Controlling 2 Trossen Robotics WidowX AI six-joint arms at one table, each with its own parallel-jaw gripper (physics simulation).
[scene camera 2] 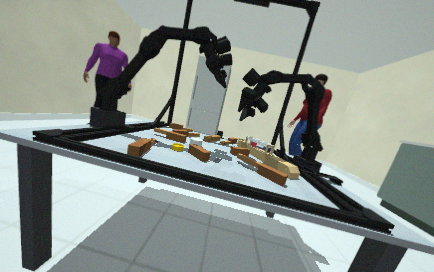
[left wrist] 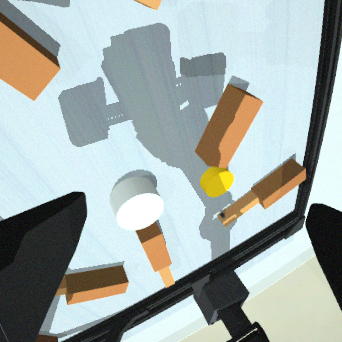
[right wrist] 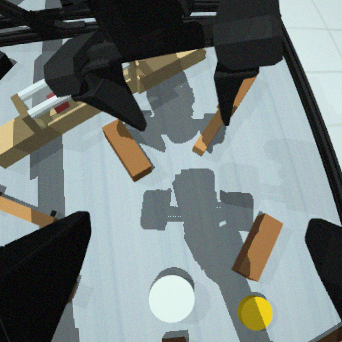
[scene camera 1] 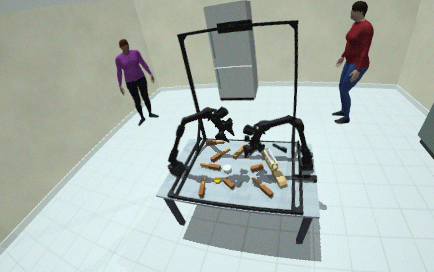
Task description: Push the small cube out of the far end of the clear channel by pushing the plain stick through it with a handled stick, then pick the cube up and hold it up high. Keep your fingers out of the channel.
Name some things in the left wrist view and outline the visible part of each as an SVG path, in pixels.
My left gripper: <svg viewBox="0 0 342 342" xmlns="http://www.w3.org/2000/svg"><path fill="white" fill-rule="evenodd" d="M313 202L310 204L306 215L305 228L317 261L342 312L342 211L324 203ZM83 191L71 191L0 220L0 342L35 341L82 232L87 216L86 197Z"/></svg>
A yellow disc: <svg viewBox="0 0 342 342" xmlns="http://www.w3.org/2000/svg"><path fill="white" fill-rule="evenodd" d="M227 168L211 166L202 174L199 183L208 196L215 197L221 195L231 186L233 174Z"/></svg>
